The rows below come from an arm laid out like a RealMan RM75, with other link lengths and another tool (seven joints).
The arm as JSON. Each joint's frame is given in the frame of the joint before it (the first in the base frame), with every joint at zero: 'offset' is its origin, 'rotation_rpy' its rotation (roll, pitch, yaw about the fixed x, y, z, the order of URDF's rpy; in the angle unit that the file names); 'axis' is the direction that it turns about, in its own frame. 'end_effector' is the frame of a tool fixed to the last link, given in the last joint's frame.
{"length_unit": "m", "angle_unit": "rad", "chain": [
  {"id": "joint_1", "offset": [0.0, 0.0, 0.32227], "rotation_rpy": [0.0, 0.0, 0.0], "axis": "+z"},
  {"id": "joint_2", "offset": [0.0, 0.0, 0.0], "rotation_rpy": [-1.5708, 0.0, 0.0], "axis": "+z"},
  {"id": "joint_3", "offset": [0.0, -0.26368, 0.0], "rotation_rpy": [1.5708, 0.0, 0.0], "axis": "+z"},
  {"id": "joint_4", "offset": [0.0, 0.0, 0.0], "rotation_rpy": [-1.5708, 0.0, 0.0], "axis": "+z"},
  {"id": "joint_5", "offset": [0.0, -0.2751, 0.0], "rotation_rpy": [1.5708, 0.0, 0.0], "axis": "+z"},
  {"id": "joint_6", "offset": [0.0, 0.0, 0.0], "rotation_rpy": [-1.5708, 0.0, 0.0], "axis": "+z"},
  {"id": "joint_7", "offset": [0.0, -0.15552, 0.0], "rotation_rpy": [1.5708, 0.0, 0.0], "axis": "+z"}
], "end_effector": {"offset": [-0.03, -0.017, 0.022], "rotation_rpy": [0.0, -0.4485, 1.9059]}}
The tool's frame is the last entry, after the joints.
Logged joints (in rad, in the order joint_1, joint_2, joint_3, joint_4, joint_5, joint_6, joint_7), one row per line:
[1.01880 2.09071 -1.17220 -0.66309 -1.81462 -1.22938 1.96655]
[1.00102 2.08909 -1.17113 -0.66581 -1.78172 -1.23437 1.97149]
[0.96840 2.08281 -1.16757 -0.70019 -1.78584 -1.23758 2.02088]
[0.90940 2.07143 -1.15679 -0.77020 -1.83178 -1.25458 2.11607]
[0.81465 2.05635 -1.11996 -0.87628 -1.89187 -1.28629 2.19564]
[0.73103 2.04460 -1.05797 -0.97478 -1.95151 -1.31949 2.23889]
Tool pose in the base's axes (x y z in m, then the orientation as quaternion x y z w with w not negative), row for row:
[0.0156 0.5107 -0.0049 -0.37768 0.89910 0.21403 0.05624]
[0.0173 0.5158 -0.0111 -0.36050 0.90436 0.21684 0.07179]
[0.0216 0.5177 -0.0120 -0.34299 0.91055 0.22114 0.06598]
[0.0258 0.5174 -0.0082 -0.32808 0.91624 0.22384 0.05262]
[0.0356 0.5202 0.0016 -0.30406 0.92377 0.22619 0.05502]
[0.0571 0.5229 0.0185 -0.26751 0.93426 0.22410 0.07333]
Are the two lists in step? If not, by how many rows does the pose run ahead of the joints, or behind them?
The pose runs 2 rows behind the joints: the pose in row i belongs to the joints in row i - 2.
